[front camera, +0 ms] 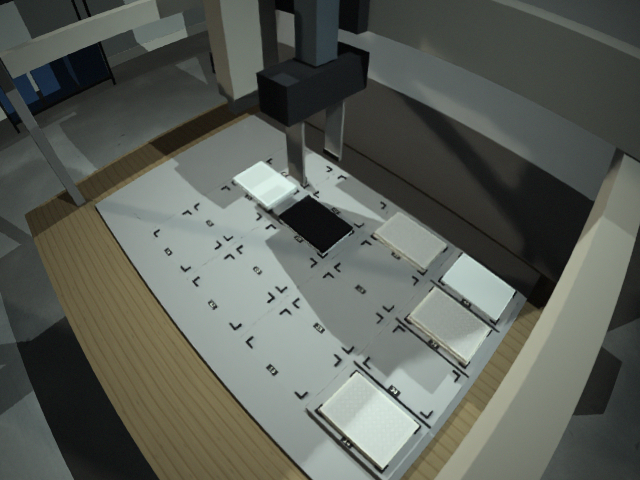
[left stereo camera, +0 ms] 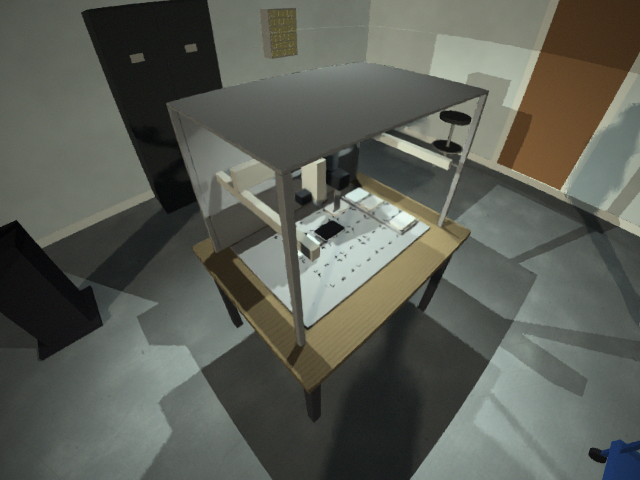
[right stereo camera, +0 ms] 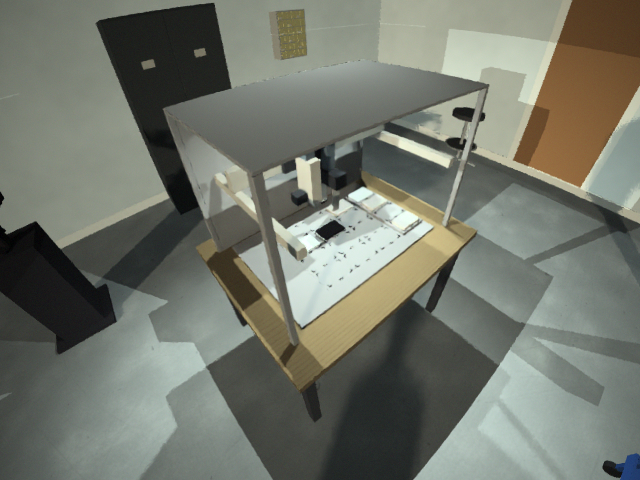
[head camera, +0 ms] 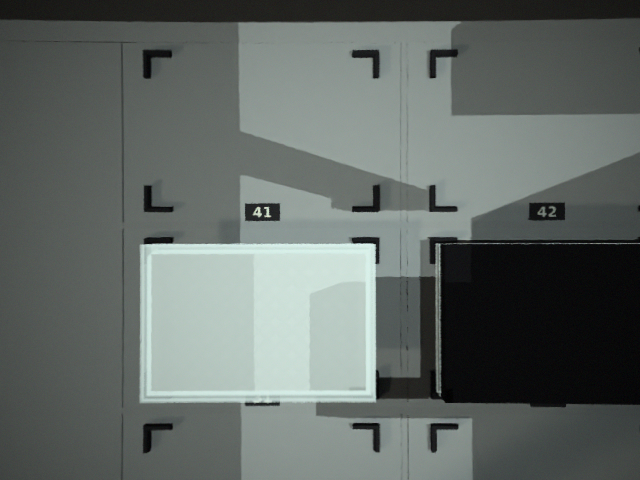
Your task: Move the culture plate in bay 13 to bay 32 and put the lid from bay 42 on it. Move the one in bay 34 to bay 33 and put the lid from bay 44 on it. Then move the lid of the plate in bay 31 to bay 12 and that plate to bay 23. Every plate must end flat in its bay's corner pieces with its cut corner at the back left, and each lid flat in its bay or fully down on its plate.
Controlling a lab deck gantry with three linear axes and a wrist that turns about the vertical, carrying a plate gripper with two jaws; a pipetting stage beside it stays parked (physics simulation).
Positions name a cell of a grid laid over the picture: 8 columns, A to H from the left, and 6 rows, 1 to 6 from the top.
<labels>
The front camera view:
my gripper: D3
black lid: D3
pale lid: G4
pale lid: D3
bay 12: D4
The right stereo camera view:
frame post: D3
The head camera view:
black lid: G5
pale lid: C5
</labels>
